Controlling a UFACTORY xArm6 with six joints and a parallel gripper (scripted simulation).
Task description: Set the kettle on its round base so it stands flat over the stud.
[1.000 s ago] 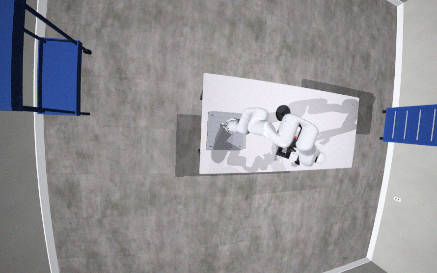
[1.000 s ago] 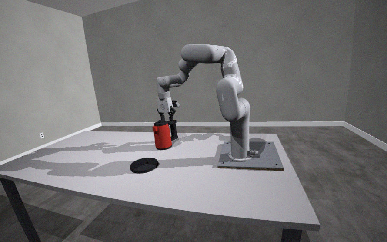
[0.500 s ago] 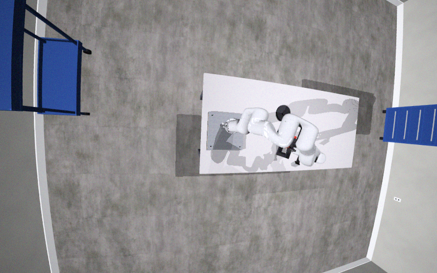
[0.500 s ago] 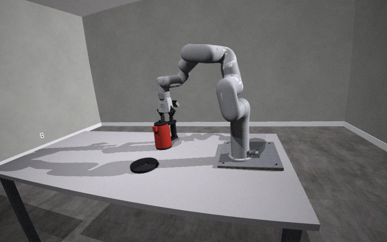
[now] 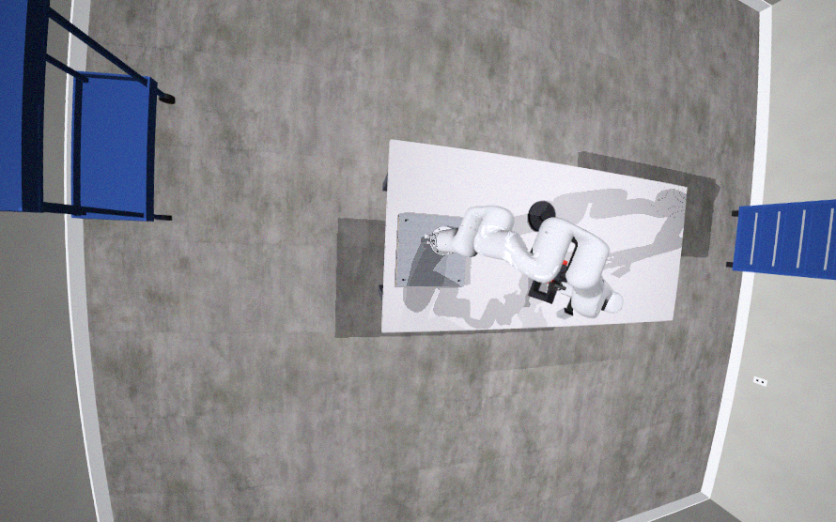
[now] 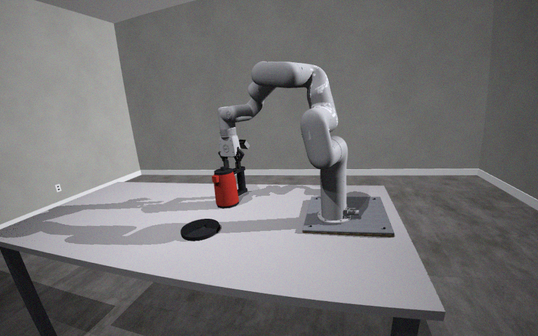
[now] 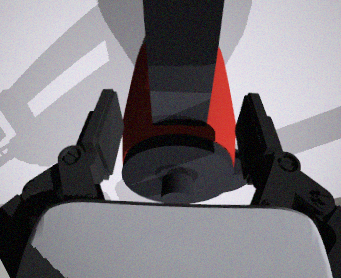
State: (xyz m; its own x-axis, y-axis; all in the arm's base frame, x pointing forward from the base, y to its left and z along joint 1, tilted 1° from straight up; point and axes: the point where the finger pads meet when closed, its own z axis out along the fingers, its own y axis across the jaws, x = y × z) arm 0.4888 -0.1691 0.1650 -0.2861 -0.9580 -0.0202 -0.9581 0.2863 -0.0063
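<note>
Now: hand 10 mm short of the red kettle, 30 mm to the right of it and 80 mm above it. From my hand the other things lie so: black round base 10 mm ahead, 330 mm to the left, 160 mm below.
</note>
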